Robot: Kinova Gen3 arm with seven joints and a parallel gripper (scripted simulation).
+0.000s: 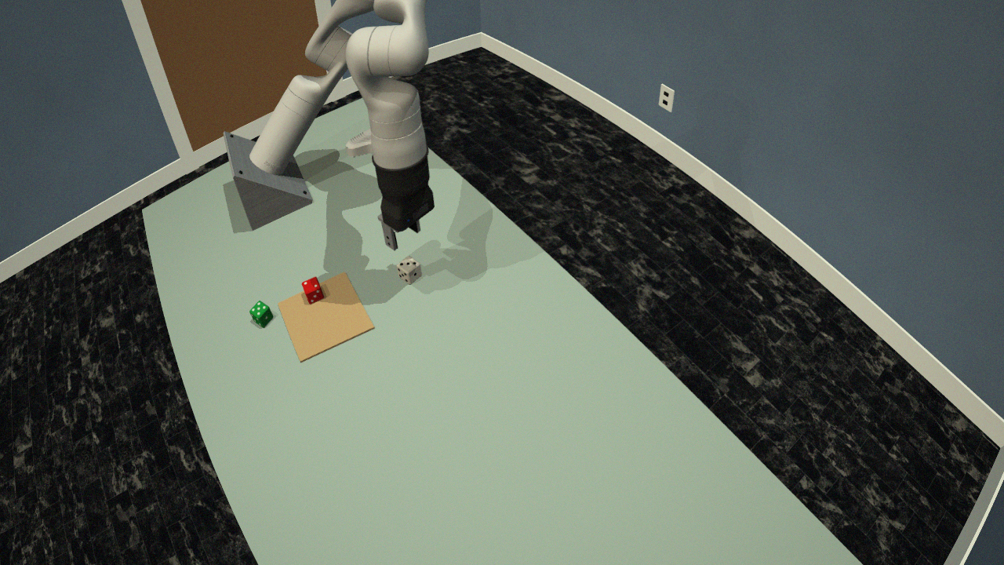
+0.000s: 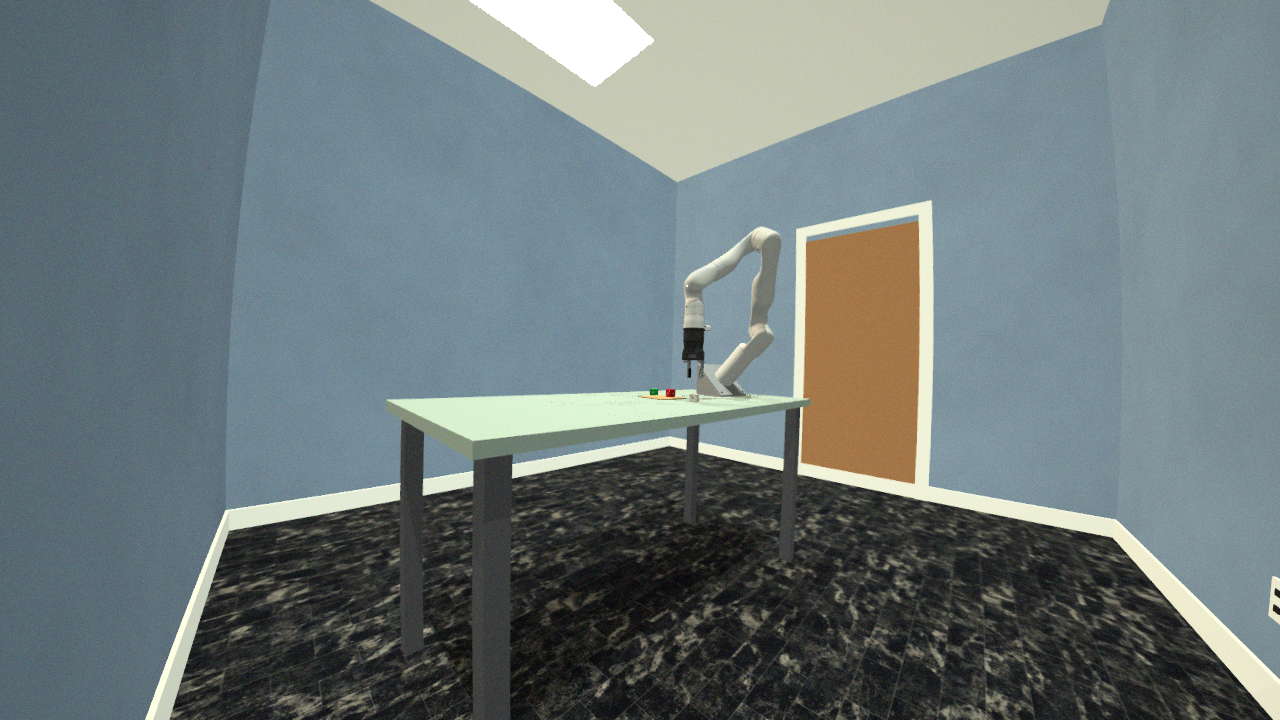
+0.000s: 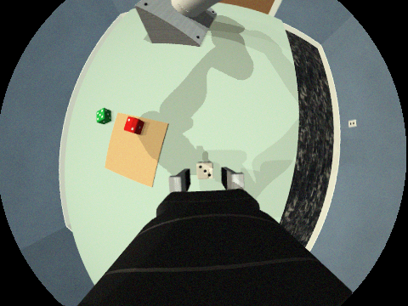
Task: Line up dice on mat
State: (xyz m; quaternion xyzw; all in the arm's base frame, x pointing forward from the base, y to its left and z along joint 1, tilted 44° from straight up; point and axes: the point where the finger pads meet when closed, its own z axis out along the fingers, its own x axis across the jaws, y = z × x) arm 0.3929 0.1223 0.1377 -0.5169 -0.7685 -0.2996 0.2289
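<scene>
Now: hand 90 mm above the white die. The rest, counted from my hand: green die: 40 mm behind, 280 mm to the right, 90 mm below; then tan mat: 10 mm ahead, 170 mm to the right, 100 mm below; then red die: 40 mm behind, 170 mm to the right, 90 mm below.
</scene>
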